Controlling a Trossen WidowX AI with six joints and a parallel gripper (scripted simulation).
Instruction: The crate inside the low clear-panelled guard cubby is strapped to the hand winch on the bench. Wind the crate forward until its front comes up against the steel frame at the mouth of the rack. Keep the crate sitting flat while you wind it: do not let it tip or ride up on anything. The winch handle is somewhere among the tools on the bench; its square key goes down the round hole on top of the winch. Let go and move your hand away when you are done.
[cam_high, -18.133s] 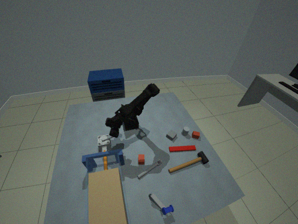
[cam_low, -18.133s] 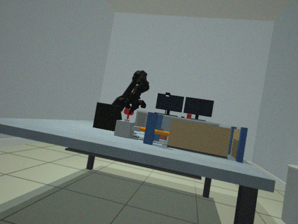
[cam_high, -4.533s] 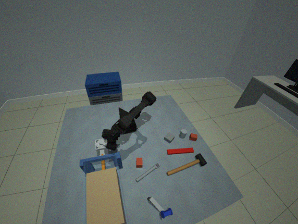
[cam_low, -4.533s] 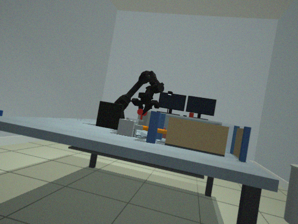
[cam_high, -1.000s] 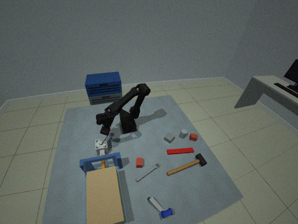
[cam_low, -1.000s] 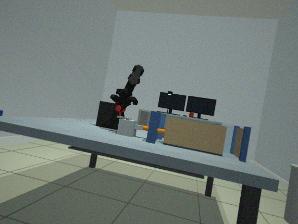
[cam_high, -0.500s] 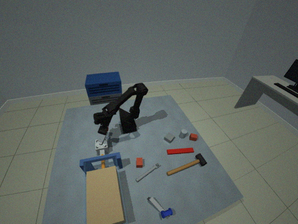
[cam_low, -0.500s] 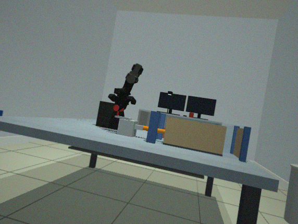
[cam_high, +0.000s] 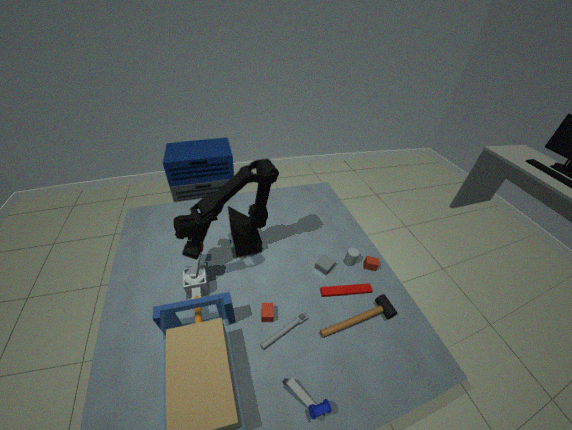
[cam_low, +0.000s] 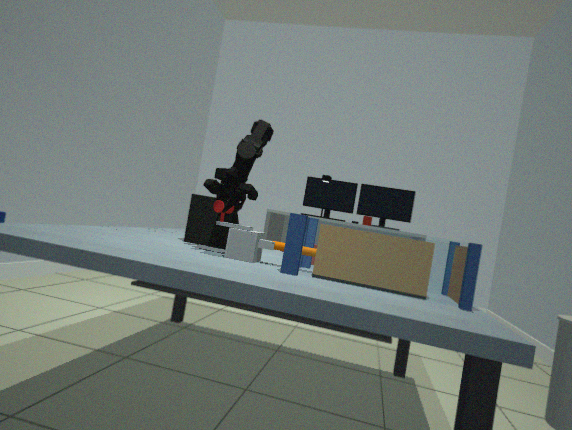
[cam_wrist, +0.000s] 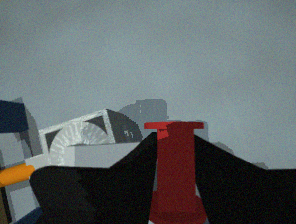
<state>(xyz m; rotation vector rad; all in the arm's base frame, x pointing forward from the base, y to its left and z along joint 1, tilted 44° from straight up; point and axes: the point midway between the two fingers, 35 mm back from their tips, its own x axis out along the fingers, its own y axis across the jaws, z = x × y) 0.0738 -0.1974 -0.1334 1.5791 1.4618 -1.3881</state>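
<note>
Now: gripper tip 4 cm short of the red-knobbed winch handle, 3 cm above it and 1 cm to the right of it. Round my gripper tip: grey winch: 10 cm below, 9 cm ahead, 2 cm to the right; clear-panelled cubby: 51 cm ahead, 2 cm to the right, 2 cm below; red knob: 2 cm to the left, 1 cm ahead.
</note>
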